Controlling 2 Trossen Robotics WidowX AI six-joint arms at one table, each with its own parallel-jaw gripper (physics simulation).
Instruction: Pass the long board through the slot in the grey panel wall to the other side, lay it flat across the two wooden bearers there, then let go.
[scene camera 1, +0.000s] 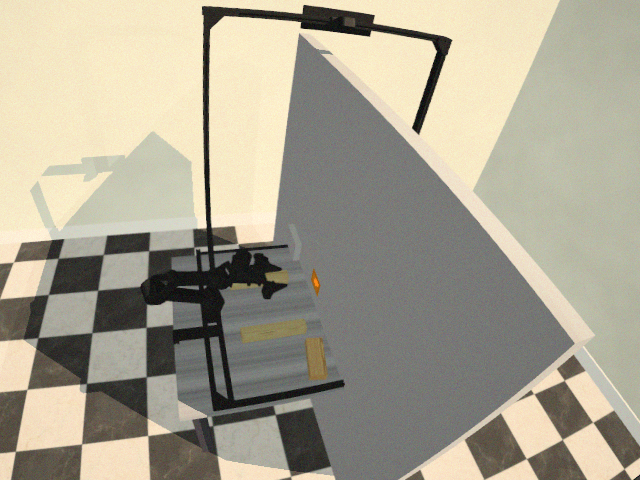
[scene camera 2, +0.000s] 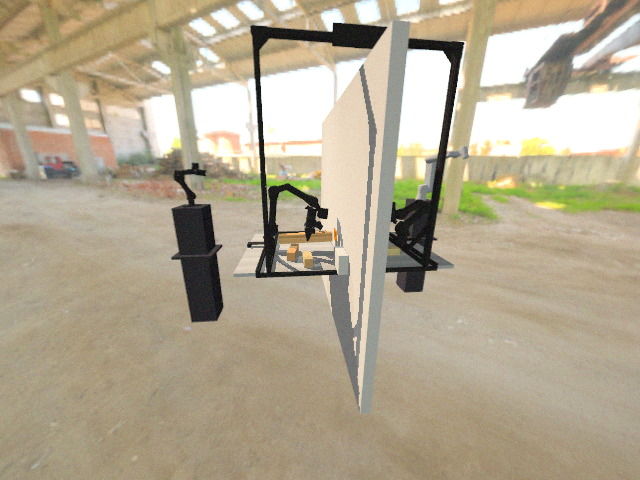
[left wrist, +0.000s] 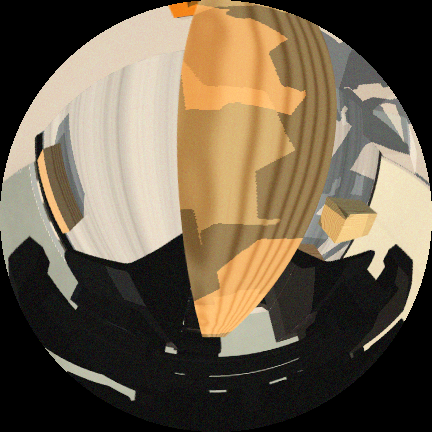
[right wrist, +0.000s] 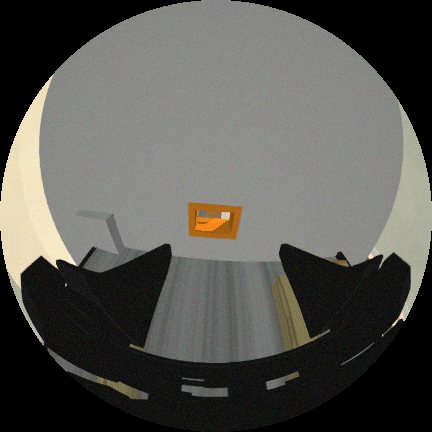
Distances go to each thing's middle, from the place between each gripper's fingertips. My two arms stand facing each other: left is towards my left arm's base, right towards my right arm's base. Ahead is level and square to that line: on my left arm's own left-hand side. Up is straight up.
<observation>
Now: right hand 170 mm to the right of the orange-framed slot (right wrist: 197, 226), 70 mm above it and 10 mm past it.
My left hand is 1 cm past the orange-framed slot, 21 cm to the left of it and 3 cm below it.
</observation>
